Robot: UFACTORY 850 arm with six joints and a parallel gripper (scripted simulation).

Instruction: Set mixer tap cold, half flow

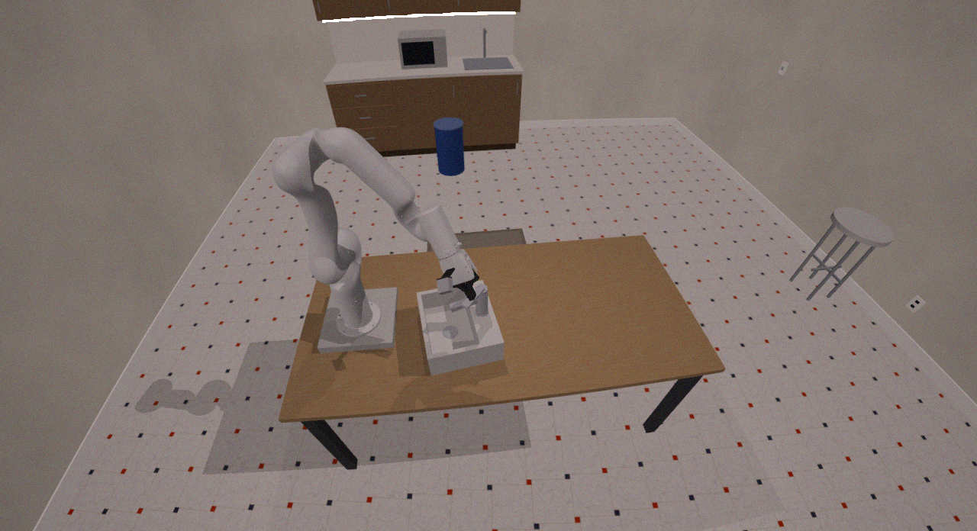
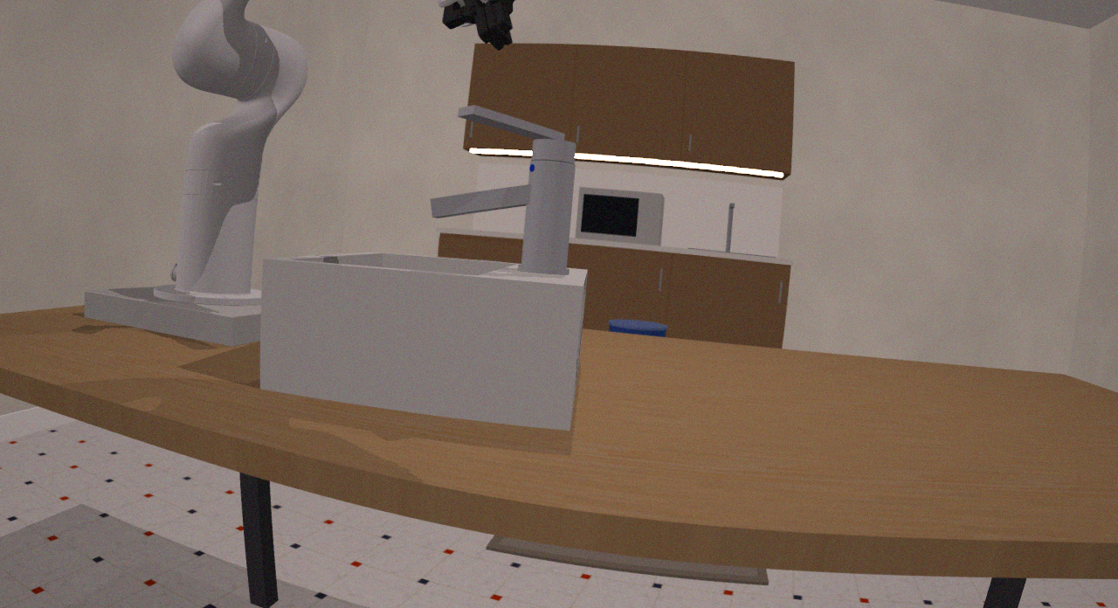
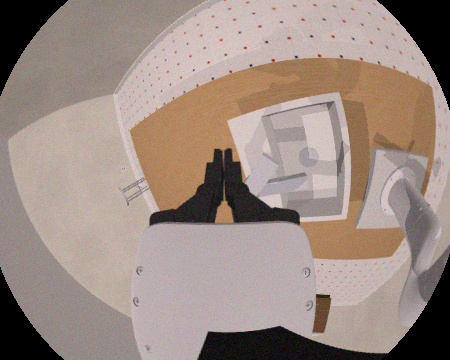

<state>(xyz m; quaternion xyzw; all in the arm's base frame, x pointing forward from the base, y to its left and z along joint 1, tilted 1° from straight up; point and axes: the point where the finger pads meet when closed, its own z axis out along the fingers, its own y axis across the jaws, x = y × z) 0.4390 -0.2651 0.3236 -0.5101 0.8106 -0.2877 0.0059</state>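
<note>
Right now the flat lever is 90 mm below my hand, 60 mm to the left of it and 20 mm ahead of it. From my hand the other things lie so: white sink basin 320 mm below, 100 mm to the left, 60 mm behind.
</note>
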